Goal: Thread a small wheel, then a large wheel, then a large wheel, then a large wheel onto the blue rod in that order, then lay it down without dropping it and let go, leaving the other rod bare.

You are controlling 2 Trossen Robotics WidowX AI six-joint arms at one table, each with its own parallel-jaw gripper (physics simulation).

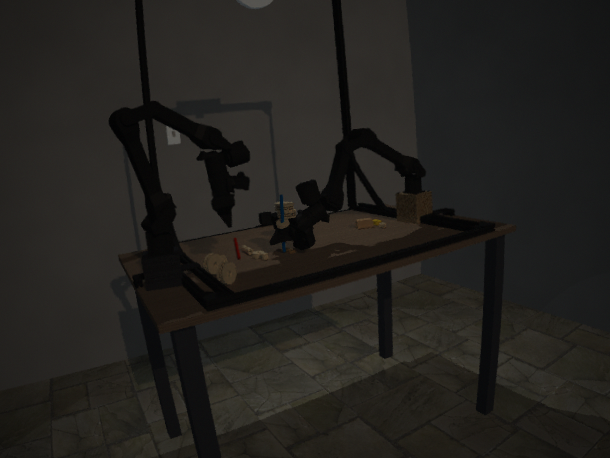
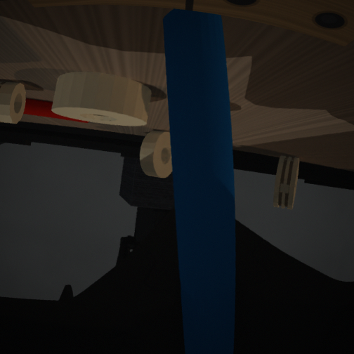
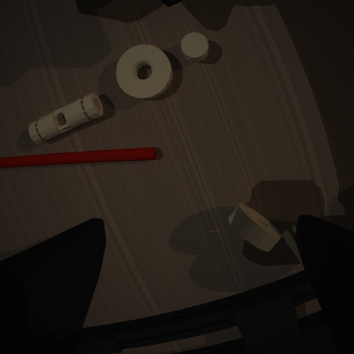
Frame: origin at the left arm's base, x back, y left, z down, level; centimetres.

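Where they show: left gripper, fingertip midpoint: (image 1: 270,243); right gripper, fingertip midpoint: (image 1: 230,223); left arm's base at its link origin: (image 1: 413,192); right arm's base at its link origin: (image 1: 160,252).
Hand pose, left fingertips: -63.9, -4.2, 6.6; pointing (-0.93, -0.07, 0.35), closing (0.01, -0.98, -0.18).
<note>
Things, the pixels of their top centre, and the offset from my left fingertips, as dx, dy, dz. "pt": a spot on its surface instead.
- blue rod at a spot on its surface: (image 1: 281,205) pt +3.5, +2.6, -11.2
- pale wheel at its top centre: (image 1: 282,218) +4.3, +1.2, -6.9
- red rod at its top centre: (image 1: 236,246) -1.5, -18.6, +3.4
- tan block at its top centre: (image 1: 364,219) +44.6, -4.4, +1.3
- yellow piece at its top centre: (image 1: 375,220) +50.7, -4.1, +2.8
The blue rod (image 1: 281,205) (image 2: 202,150) stands upright above the table, with a pale wheel (image 1: 282,225) around it just above the fingers; its size is hard to tell. My left gripper (image 1: 281,236) is shut on the rod. My right gripper (image 1: 229,225) (image 3: 202,230) is open and empty, pointing down above the left part of the table. The red rod (image 1: 237,248) (image 2: 37,107) (image 3: 75,157) lies bare on the table. Two big wheels (image 1: 215,263) (image 1: 228,273) are at the table's left. A stack of pale wheels (image 1: 285,209) shows behind the blue rod.
A pale cylinder with a side hole (image 3: 65,117), a pale ring-shaped piece (image 3: 157,75) and a small round piece (image 3: 195,46) lie beyond the red rod. A tan block (image 1: 364,223) and a yellow piece (image 1: 376,222) lie toward the right. Dark rails border the table (image 1: 320,275).
</note>
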